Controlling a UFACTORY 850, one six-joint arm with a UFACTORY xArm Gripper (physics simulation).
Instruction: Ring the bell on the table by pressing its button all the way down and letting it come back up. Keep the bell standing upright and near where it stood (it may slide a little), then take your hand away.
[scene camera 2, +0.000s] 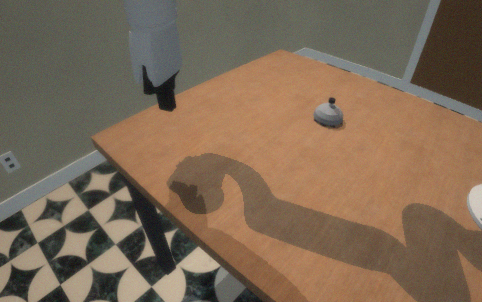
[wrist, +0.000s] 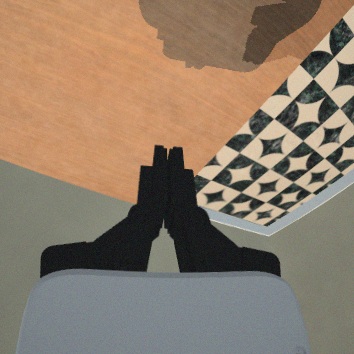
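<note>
The bell (scene camera 2: 328, 115) is a silver dome with a black button (scene camera 2: 332, 100) on top. It stands upright on the wooden table (scene camera 2: 280, 150) (wrist: 75, 100), right of the middle in the scene view. The button stands up above the dome. The bell does not show in the wrist view. My gripper (scene camera 2: 167, 108) (wrist: 164, 162) is shut with nothing between its fingertips. It hangs above the table's far left part, well to the left of the bell and apart from it.
A white round thing (scene camera 2: 477, 205) shows in part at the right edge of the scene view. The arm's shadow lies across the table. A wall (scene camera 2: 65, 65) stands behind the table, and a brown door (scene camera 2: 455, 55) is at the upper right.
</note>
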